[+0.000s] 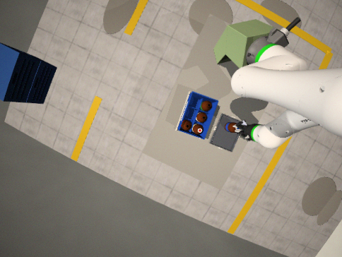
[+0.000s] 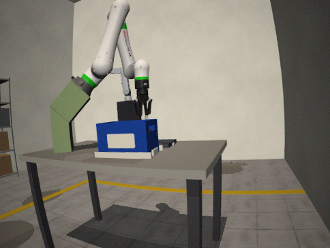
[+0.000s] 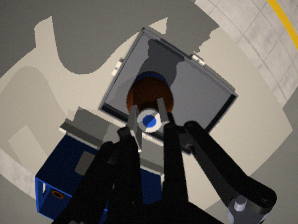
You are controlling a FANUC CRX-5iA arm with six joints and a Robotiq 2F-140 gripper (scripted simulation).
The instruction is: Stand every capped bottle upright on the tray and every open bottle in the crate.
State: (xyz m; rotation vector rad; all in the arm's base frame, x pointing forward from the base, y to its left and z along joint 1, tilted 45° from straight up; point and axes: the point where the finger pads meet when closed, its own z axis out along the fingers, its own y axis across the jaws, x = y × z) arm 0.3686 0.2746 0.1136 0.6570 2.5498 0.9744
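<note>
Right now my hand is 70 mm above the bottle. From my hand the other things lie so: crate (130 mm ahead, 250 mm to the right, 80 mm below); tray (50 mm ahead, 20 mm to the left, 150 mm below).
</note>
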